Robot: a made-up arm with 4 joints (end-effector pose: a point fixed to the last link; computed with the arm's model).
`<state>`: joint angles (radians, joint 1 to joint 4).
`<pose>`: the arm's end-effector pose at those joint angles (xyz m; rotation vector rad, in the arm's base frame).
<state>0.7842 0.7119 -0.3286 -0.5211</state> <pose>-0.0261 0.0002 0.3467 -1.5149 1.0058 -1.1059</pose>
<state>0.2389 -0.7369 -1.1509 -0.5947</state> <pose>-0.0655 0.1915 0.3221 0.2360 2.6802 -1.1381</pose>
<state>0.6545 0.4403 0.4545 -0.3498</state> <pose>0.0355 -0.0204 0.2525 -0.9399 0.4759 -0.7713</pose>
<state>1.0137 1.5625 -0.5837 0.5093</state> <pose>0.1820 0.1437 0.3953 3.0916 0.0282 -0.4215</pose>
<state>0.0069 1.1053 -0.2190 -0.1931</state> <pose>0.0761 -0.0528 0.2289 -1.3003 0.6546 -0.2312</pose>
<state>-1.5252 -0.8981 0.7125 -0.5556</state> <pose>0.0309 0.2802 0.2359 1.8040 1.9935 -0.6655</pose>
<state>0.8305 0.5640 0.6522 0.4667</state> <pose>0.1149 0.0199 0.3760 -1.6363 -0.3687 -0.4651</pose>
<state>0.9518 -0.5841 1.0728 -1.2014</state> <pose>0.1030 0.0902 0.1788 0.3707 0.0400 -0.9965</pose>
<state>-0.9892 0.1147 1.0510 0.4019</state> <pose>0.0791 0.0933 0.0721 0.4593 0.3166 -0.9543</pose>
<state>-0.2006 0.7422 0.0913 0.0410</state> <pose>0.0724 -0.0259 0.1648 -0.8199 0.5274 -0.2968</pose>
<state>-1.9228 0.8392 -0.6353 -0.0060</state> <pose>0.0399 0.2194 0.0426 0.2118 0.7619 0.5443</pose>
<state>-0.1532 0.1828 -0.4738 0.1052</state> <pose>-0.0288 -0.0148 0.2006 -0.9301 1.3127 -0.4785</pose>
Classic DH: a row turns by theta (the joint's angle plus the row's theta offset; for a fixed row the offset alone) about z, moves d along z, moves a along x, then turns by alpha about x. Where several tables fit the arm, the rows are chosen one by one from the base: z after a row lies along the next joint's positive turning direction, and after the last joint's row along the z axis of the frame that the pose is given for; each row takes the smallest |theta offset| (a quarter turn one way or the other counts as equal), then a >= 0, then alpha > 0; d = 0 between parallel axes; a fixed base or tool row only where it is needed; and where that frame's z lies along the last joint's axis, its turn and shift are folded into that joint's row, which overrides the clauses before.
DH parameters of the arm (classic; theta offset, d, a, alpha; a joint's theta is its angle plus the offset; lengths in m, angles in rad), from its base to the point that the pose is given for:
base (fixed): 1.5708 0.25 0.16 -1.5708
joint 1: -0.1152 -0.0693 -0.0573 1.238
joint 2: -1.533 0.0254 -0.0222 1.462
joint 3: 0.4678 -0.002 0.0005 -1.4898
joint 4: -1.5635 -0.0439 0.0916 -1.977
tool (fixed): 0.5234 -0.1168 0 0

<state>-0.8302 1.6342 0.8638 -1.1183</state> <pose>0.0682 0.1788 0.0875 0.3654 0.4723 0.8967</pose>
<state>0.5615 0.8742 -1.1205 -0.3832</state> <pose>-0.0147 0.0346 0.4060 -2.0498 1.4277 -1.2085</pose>
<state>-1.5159 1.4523 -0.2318 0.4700</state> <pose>0.1800 0.1101 0.1077 -0.2654 -0.2792 0.0051</pose>
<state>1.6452 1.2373 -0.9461 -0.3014</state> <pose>0.0460 0.2369 0.4562 2.3376 -0.3798 1.2157</pose>
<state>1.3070 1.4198 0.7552 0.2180</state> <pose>0.1906 0.1142 0.3552 -2.0488 -0.1966 0.5311</pose>
